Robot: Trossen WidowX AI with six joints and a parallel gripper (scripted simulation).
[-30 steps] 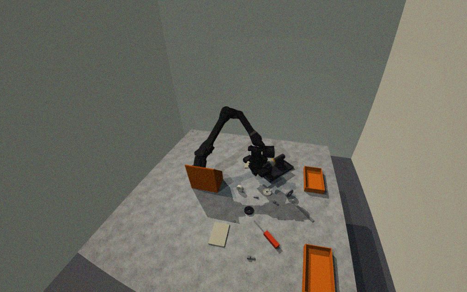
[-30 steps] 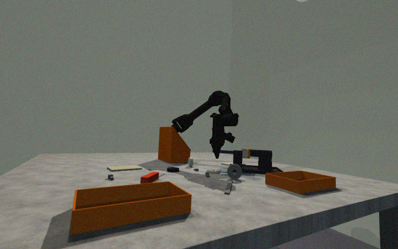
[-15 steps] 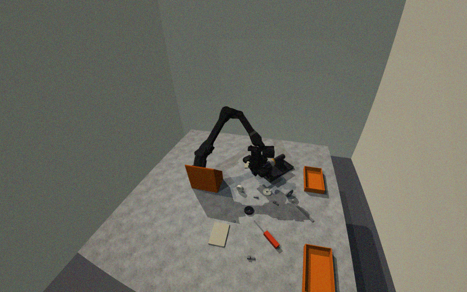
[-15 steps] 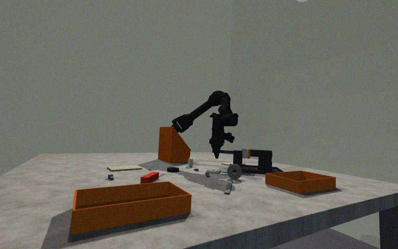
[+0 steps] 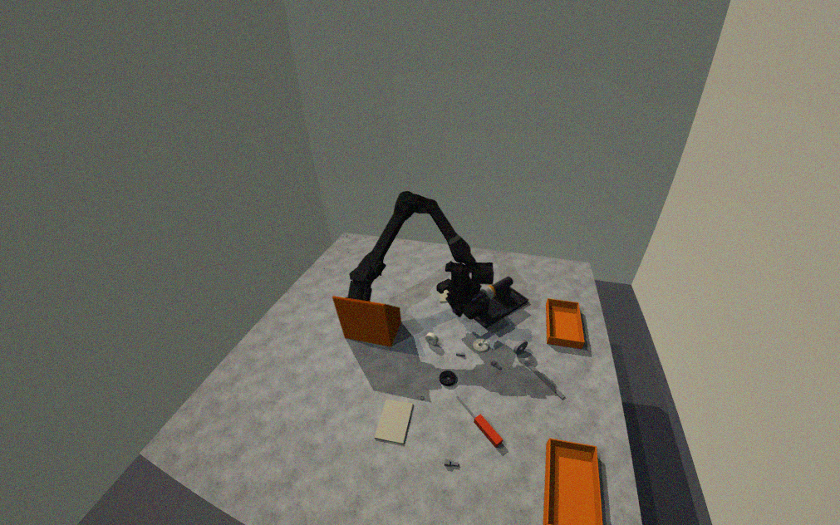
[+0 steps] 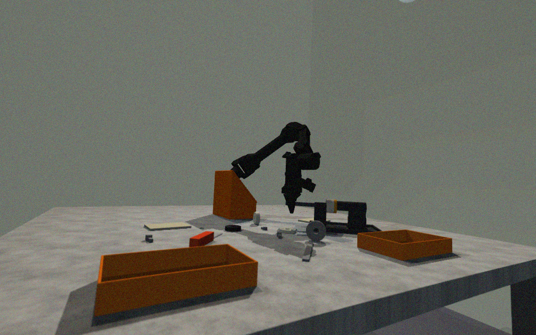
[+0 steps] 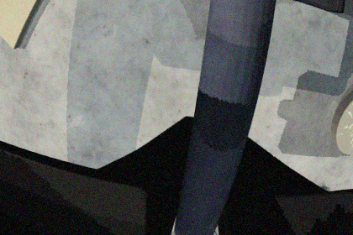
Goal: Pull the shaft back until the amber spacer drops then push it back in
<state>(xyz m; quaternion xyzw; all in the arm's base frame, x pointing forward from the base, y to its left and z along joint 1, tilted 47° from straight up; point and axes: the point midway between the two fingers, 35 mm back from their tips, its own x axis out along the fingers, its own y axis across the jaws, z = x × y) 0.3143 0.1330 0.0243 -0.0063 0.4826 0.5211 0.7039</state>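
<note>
The dark shaft is 50 mm to the left of my gripper tip, 40 mm ahead of it and 30 mm above it. Also, from my gripper tip: amber spacer 110 mm to the left, 100 mm ahead, 30 mm above; then white spacer 100 mm to the left, 90 mm ahead, 30 mm above; then white ring 90 mm to the right, 90 mm ahead, 40 mm below.
</note>
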